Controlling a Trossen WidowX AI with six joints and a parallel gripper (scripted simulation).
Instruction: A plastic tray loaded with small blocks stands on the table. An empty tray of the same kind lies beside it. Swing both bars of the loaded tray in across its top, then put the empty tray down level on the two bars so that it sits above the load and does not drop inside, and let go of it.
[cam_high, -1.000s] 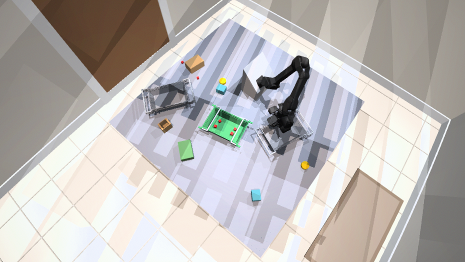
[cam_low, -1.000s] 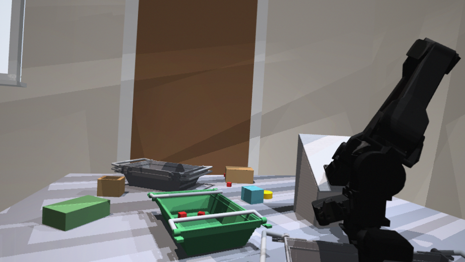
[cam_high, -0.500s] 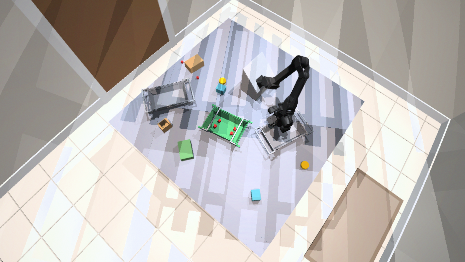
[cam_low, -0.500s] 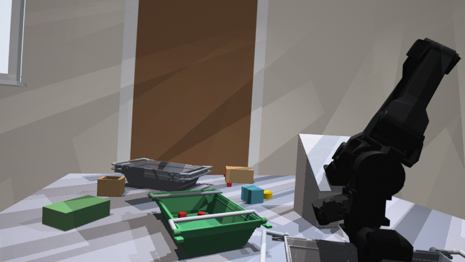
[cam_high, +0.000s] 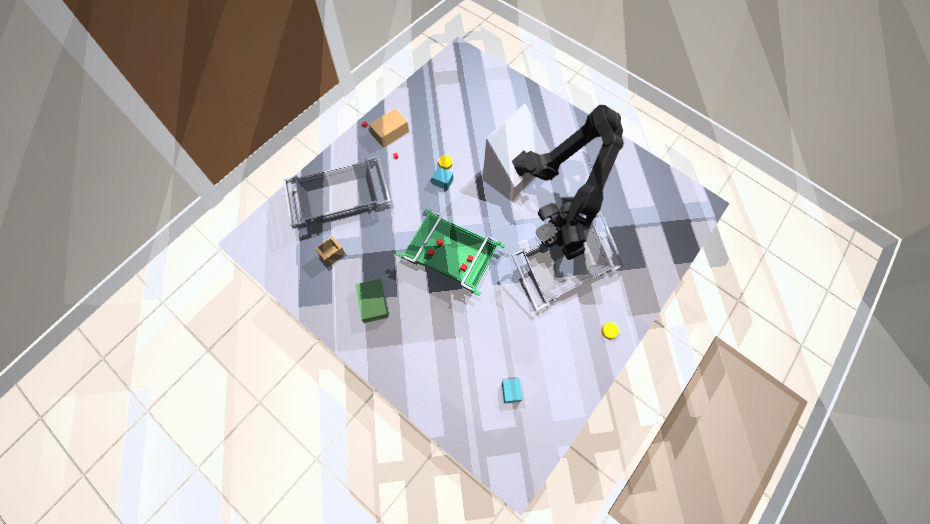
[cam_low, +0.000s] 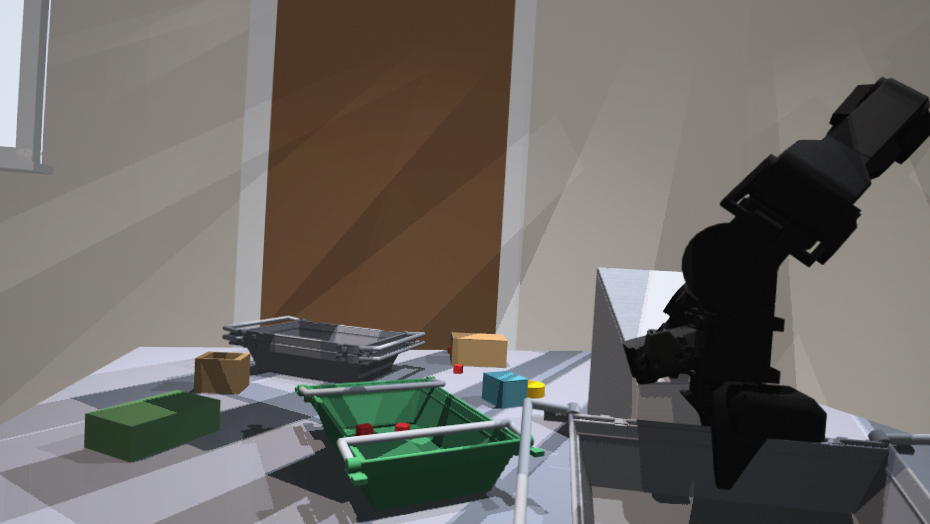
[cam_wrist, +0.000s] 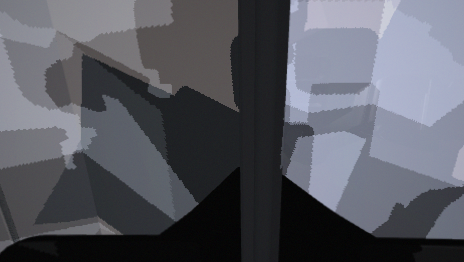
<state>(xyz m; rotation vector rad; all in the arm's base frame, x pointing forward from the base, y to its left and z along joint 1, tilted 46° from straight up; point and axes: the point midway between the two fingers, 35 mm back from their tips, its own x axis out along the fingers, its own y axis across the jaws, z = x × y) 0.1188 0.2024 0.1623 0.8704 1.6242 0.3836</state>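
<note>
Right now my gripper tip is 30 mm short of the grey tray and 70 mm to the right of it. From my gripper tip the other things lie so: green block (540 mm ahead, 300 mm to the right, 50 mm below); box (520 mm ahead, 530 mm to the right, 50 mm below); red block (290 mm ahead, 290 mm to the right, 50 mm below).
</note>
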